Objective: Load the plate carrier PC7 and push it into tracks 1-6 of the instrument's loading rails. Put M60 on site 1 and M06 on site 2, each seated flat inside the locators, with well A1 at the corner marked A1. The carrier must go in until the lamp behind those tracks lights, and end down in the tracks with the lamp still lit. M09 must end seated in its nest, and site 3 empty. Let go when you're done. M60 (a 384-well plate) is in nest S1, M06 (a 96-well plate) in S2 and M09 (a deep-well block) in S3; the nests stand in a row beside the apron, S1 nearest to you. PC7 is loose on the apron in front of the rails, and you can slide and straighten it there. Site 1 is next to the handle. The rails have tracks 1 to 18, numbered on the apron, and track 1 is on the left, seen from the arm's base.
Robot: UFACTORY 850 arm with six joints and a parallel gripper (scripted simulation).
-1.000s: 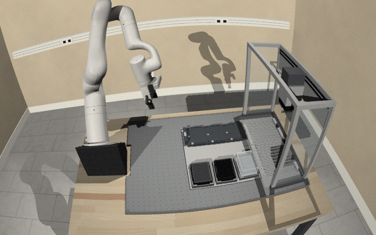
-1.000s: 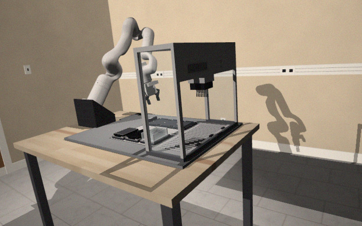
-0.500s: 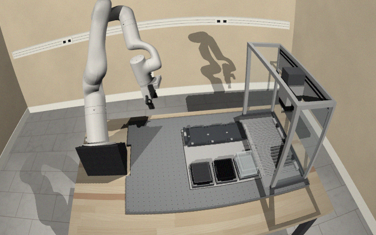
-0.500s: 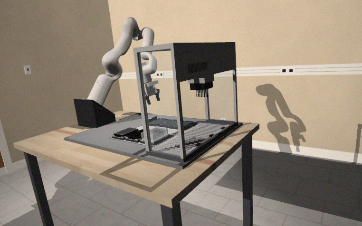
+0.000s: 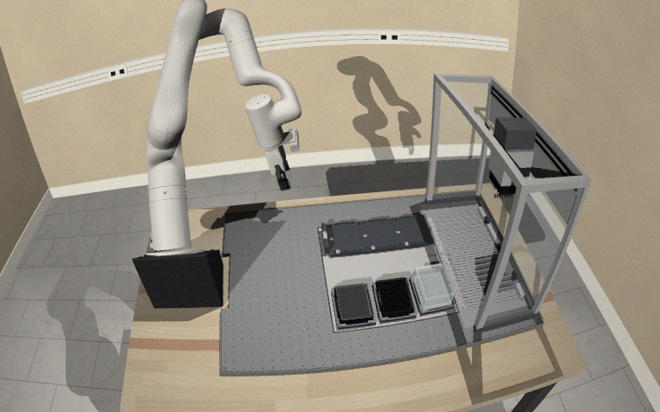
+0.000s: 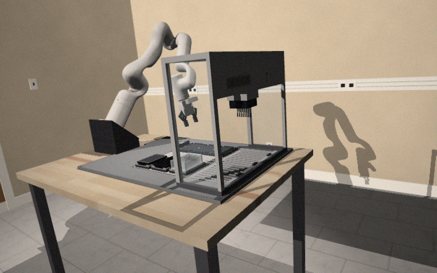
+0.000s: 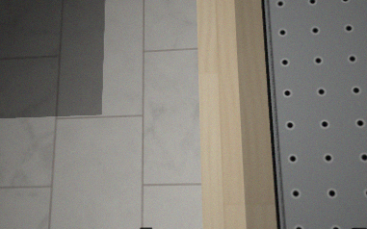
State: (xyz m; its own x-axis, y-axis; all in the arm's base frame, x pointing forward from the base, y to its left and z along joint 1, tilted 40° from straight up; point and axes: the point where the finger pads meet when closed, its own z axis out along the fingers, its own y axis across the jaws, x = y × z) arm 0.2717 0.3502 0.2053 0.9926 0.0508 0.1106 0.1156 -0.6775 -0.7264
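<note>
Right now my hand is 44 cm to the left of the nest S2, 33 cm short of it and 9 cm above it. Also, from my hand: nest S1: 46 cm to the right, 22 cm ahead, 9 cm below; clear deep-well block M09: 44 cm ahead, 42 cm to the right, 6 cm below; plate carrier PC7: 30 cm ahead, 17 cm to the right, 8 cm below.
</note>
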